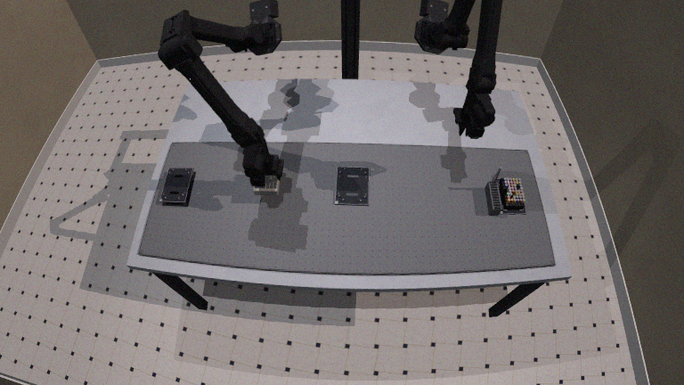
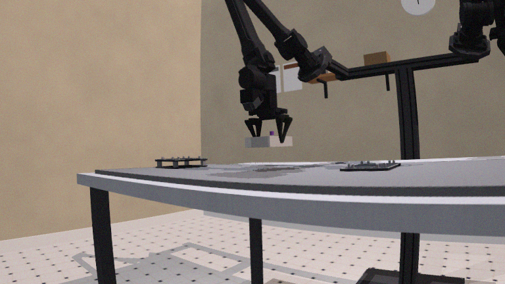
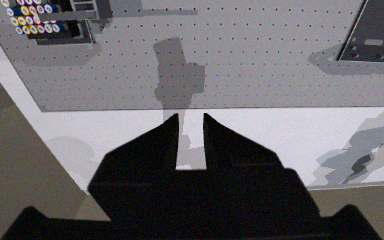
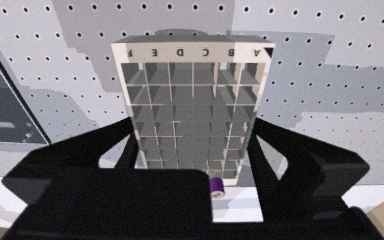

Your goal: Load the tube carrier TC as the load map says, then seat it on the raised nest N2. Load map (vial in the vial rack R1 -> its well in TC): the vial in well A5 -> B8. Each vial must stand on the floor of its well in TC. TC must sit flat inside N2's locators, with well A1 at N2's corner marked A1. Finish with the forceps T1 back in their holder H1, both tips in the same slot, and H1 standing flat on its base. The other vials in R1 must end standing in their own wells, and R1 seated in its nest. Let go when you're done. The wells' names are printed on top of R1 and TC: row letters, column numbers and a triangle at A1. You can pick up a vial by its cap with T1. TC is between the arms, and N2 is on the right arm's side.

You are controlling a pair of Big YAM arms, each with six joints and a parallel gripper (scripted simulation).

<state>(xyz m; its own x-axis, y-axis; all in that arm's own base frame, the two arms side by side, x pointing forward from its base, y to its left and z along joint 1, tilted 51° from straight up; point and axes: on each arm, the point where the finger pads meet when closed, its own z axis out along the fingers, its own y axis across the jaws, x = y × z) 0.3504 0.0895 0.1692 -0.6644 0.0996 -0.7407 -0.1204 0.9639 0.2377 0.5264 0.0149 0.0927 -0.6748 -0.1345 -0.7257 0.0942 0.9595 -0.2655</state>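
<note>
The raised nest n2 is 400 mm to the right of my right hand, 60 mm below it and 10 mm behind it. Also, from my right hand: holder h1: 840 mm to the left, 70 mm below, 70 mm ahead; then tube carrier TC: right at my right hand.
</note>
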